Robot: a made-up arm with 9 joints. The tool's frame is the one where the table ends. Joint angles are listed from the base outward.
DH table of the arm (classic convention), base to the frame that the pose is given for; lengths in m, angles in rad. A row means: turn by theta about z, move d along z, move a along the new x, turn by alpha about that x. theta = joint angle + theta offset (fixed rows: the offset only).
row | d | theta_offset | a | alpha
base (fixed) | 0.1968 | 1.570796 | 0 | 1.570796
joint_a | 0.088 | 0 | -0.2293 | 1.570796
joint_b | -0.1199 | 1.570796 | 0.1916 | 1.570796
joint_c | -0.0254 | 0 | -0.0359 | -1.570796
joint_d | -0.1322 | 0 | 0.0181 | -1.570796
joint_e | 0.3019 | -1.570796 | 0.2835 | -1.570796
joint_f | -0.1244 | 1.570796 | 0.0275 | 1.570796
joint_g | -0.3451 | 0 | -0.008 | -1.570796
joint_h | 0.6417 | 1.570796 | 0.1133 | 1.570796
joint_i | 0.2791 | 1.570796 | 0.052 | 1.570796
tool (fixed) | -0.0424 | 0 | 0 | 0
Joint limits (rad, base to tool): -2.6..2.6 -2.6..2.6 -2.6..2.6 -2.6..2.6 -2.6..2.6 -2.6..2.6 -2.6..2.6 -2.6..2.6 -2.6..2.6
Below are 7 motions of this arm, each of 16 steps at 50 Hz.
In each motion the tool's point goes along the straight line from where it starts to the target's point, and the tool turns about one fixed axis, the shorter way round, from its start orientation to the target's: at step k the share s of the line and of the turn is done. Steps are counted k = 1, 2, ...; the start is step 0. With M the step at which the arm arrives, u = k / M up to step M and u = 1 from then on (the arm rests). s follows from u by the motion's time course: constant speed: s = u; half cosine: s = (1 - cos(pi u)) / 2; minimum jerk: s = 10 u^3 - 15 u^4 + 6 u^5.
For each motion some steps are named. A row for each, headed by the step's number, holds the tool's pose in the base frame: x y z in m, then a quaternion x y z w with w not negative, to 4 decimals.
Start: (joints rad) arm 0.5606 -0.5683 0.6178 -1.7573 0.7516 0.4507 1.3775 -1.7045 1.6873
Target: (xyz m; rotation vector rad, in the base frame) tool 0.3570 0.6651 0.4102 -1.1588 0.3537 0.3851
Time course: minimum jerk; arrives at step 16
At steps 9, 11, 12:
9: 0.3680 0.6708 0.2847 -0.5739 0.3035 0.2400 0.7217
11: 0.3621 0.6678 0.3514 -0.5586 0.2309 0.2089 0.7687
12: 0.3600 0.6666 0.3764 -0.5517 0.2031 0.1967 0.7847

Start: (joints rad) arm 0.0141 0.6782 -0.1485 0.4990 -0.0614 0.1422 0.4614 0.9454 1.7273
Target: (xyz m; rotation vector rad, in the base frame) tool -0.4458 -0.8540 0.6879 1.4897 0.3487 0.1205
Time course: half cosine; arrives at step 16
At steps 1, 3, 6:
1: -0.1639 -0.9678 0.7234 0.7222 0.1770 -0.1003 0.6611
3: -0.1851 -0.9592 0.7207 0.7193 0.1757 -0.0887 0.6662
6: -0.2490 -0.9334 0.7127 0.7099 0.1717 -0.0537 0.6810

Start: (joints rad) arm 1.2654 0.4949 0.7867 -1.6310 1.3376 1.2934 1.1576 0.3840 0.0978
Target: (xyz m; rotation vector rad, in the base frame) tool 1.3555 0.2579 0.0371 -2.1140 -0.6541 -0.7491
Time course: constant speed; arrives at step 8
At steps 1, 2, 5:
1: 1.3520 0.2234 0.0629 -0.8355 -0.2379 -0.3344 0.3655
2: 1.3525 0.2284 0.0592 -0.8352 -0.2407 -0.3288 0.3693
5: 1.3540 0.2431 0.0482 -0.8340 -0.2492 -0.3120 0.3807

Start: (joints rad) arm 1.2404 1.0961 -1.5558 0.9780 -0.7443 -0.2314 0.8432 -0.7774 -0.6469
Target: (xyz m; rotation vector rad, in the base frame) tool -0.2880 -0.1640 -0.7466 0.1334 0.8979 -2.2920
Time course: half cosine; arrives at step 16
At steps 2, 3, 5, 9, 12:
2: -0.3392 -0.1590 -0.7209 0.0895 0.4147 -0.8266 0.3698
3: -0.3367 -0.1592 -0.7222 0.0877 0.4114 -0.8292 0.3680
5: -0.3294 -0.1599 -0.7258 0.0822 0.4014 -0.8370 0.3628
9: -0.3094 -0.1619 -0.7359 0.0672 0.3738 -0.8571 0.3481
12: -0.2958 -0.1632 -0.7427 0.0570 0.3547 -0.8700 0.3378

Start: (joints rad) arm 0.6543 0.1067 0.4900 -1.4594 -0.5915 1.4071 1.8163 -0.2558 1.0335
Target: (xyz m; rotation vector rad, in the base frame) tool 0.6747 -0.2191 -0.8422 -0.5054 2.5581 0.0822
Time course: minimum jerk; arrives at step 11
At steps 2, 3, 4, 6, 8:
2: 0.5026 -0.2570 -0.8755 -0.2078 0.9741 -0.0070 0.0892
3: 0.5177 -0.2537 -0.8725 -0.2063 0.9729 -0.0037 0.1047
4: 0.5408 -0.2486 -0.8681 -0.2038 0.9706 0.0014 0.1283
6: 0.5999 -0.2356 -0.8567 -0.1968 0.9621 0.0142 0.1883
8: 0.6515 -0.2242 -0.8467 -0.1901 0.9516 0.0254 0.2401

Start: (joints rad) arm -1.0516 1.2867 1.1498 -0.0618 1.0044 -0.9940 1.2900 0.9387 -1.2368
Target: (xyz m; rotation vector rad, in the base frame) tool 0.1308 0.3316 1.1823 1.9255 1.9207 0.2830
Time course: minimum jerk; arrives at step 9
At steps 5, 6, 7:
5: 0.1129 0.3172 1.2011 0.6834 0.6949 0.1169 0.1908
6: 0.1214 0.3240 1.1922 0.6864 0.6916 0.1096 0.1962
7: 0.1274 0.3288 1.1859 0.6885 0.6893 0.1044 0.2000

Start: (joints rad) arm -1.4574 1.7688 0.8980 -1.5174 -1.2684 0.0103 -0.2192 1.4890 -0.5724
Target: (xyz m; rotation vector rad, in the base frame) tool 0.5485 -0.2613 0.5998 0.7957 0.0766 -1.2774
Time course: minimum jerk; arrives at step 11
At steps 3, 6, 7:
3: 0.5532 -0.2835 0.5636 0.3448 0.0696 -0.5535 0.7550
6: 0.5507 -0.2719 0.5825 0.3535 0.0514 -0.5675 0.7418
7: 0.5499 -0.2678 0.5891 0.3565 0.0450 -0.5723 0.7371

